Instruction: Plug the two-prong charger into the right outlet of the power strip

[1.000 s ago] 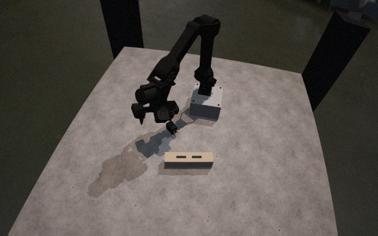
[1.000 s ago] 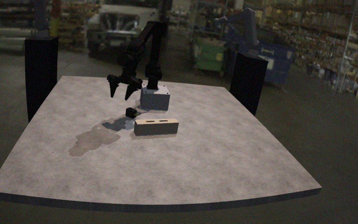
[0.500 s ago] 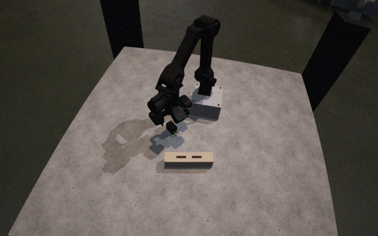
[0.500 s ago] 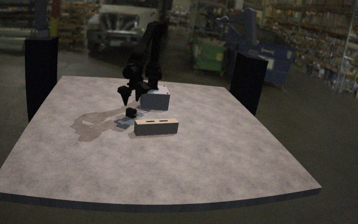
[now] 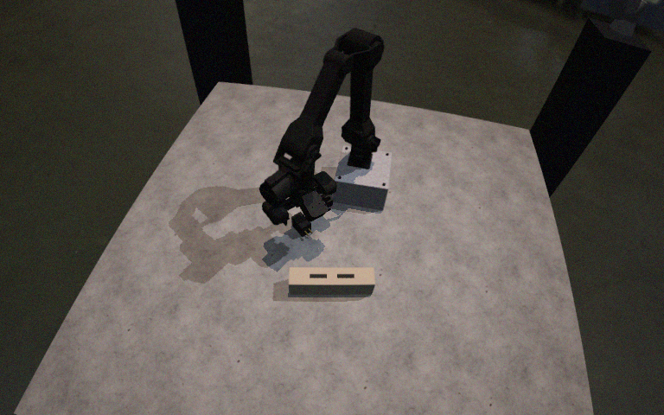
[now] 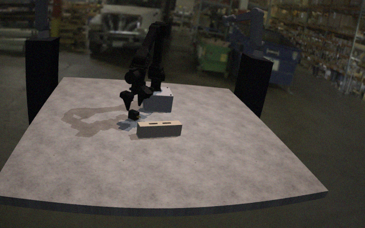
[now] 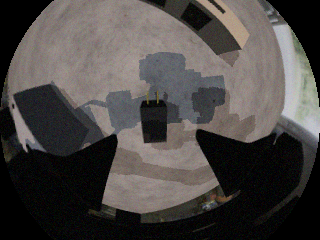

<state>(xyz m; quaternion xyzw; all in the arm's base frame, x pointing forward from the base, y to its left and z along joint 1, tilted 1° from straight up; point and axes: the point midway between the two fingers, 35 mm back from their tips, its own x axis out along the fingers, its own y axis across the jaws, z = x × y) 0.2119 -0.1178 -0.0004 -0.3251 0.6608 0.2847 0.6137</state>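
Right now the black two-prong charger is 40 mm below my gripper tip, 20 mm to the left of it and 10 mm ahead of it.
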